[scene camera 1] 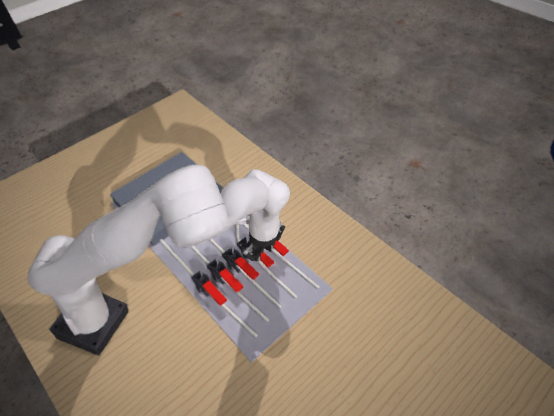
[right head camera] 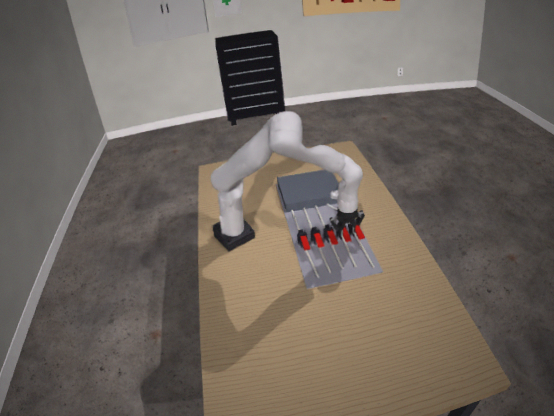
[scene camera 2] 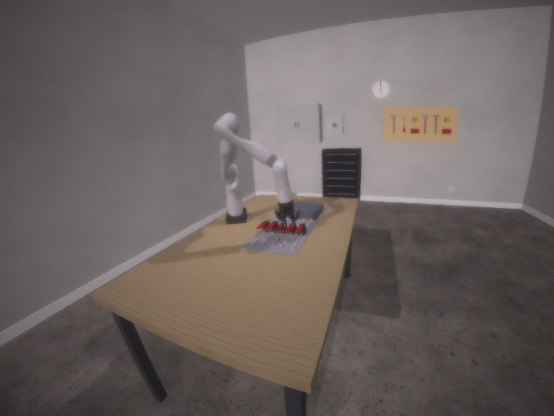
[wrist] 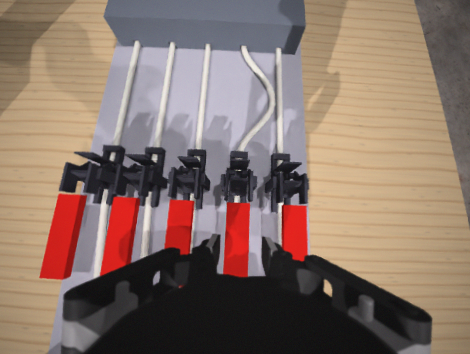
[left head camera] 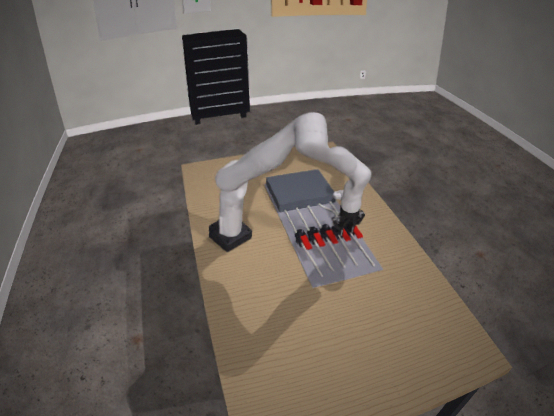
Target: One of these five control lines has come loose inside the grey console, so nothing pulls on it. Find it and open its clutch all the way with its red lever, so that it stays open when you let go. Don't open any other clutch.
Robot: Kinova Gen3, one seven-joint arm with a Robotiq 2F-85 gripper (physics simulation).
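Where they show: gripper, fingertip midpoint: (scene camera 1: pixel 263 254) (right head camera: pixel 346 233) (scene camera 2: pixel 289 226) (wrist: pixel 240 246) (left head camera: pixel 345 232); arm's base at its link origin: (scene camera 1: pixel 89 316) (right head camera: pixel 233 227) (scene camera 2: pixel 236 212) (left head camera: pixel 230 228).
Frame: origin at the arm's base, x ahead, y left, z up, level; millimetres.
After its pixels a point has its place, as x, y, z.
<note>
The grey console (left head camera: pixel 300 189) {340, 247, -11} (wrist: pixel 210 30) {368, 164, -24} has five pale lines running to black clutches with red levers. In the wrist view, the fourth line from the left (wrist: pixel 271 95) {469, 94, -47} bows sideways; the other four run straight. Its clutch (wrist: pixel 239 180) {446, -45, -3} has a red lever (wrist: pixel 236 225) {451, -89, 2} pointing away from the console, like the other levers (wrist: pixel 62 235) {292, -128, 2} (wrist: pixel 120 235) {346, -118, 2} (wrist: pixel 179 225) {398, -99, 2} (wrist: pixel 295 230) {506, -84, 2}. My gripper (wrist: pixel 240 246) {457, -106, 6} (left head camera: pixel 347 231) {457, -106, 6} (scene camera 1: pixel 255 256) {457, -106, 6} is partly open, its fingertips on either side of the fourth lever in the wrist view. Contact with the lever cannot be made out; the palm hides the lever's near end.
The third and fifth levers lie close outside the fingers. The clutches stand on a grey base plate (left head camera: pixel 327 276) {346, -275, -55} (scene camera 1: pixel 252 350) {297, -296, -54} on the wooden table (left head camera: pixel 350 345) {351, -591, -58}. The arm's black base (left head camera: pixel 230 239) {-3, -59, -9} stands left of the plate in the left head view.
</note>
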